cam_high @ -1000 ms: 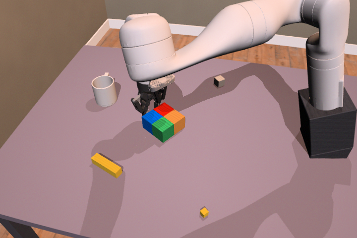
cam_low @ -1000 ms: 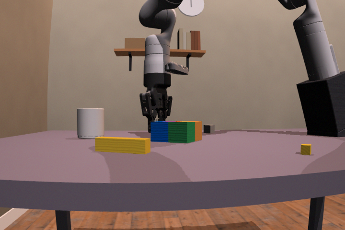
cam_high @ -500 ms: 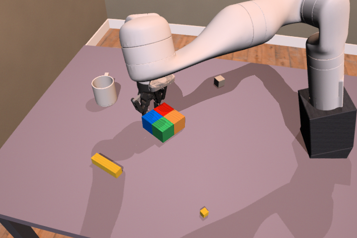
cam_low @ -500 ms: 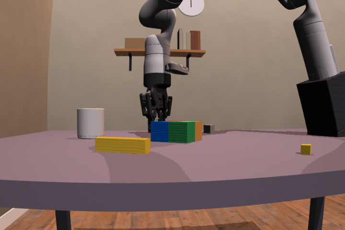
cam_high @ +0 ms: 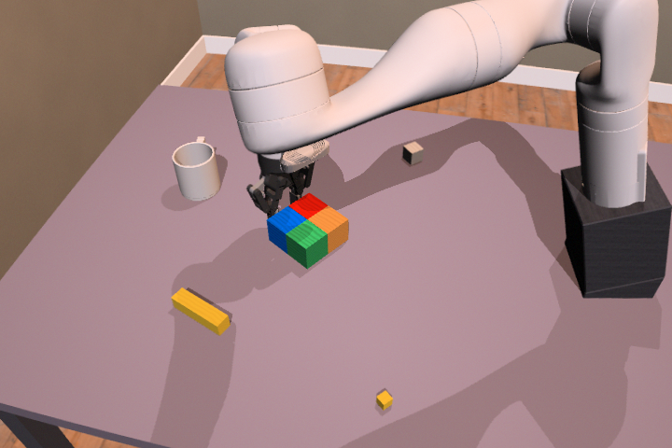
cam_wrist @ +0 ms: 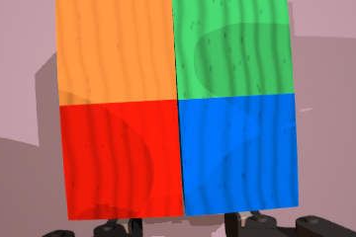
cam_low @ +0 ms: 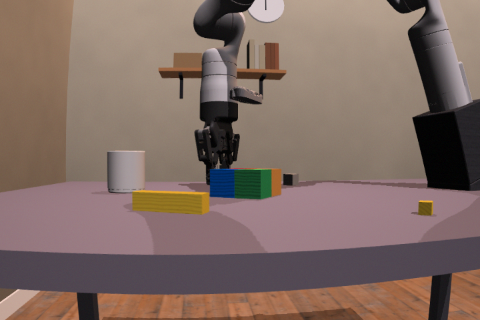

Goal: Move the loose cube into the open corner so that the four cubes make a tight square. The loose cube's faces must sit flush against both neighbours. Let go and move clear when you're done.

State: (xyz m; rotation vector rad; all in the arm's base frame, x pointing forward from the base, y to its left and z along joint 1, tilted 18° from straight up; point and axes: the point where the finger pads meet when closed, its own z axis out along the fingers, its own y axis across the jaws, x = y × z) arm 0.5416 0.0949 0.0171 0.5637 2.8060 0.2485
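My hand is 40 mm past the red cube, 10 mm to the left of it and 10 mm above it. From my hand the other things lie so: orange cube: 90 mm behind, 10 mm to the left, 10 mm below; blue cube: 40 mm to the left, 20 mm behind, 10 mm below; green cube: 70 mm behind, 50 mm to the left, 10 mm below.
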